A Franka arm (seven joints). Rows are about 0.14 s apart.
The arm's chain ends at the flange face. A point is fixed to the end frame.
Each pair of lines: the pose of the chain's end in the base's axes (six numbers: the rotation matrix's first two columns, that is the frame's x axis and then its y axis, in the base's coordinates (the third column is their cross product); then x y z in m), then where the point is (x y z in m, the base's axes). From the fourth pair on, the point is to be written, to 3 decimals.
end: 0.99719 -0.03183 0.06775 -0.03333 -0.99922 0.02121 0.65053 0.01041 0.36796
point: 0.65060 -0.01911 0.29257
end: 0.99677 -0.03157 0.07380 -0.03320 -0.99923 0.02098 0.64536 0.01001 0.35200
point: 0.64589 -0.01951 0.27661
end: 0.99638 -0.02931 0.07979 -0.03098 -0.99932 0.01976 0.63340 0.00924 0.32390
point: 0.63446 -0.02020 0.24848
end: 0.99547 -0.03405 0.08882 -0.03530 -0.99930 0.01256 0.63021 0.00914 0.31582
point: 0.632 -0.020 0.240
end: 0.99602 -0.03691 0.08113 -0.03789 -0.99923 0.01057 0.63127 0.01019 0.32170
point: 0.632 -0.019 0.246
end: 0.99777 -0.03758 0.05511 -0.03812 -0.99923 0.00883 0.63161 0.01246 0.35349
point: 0.631 -0.016 0.278
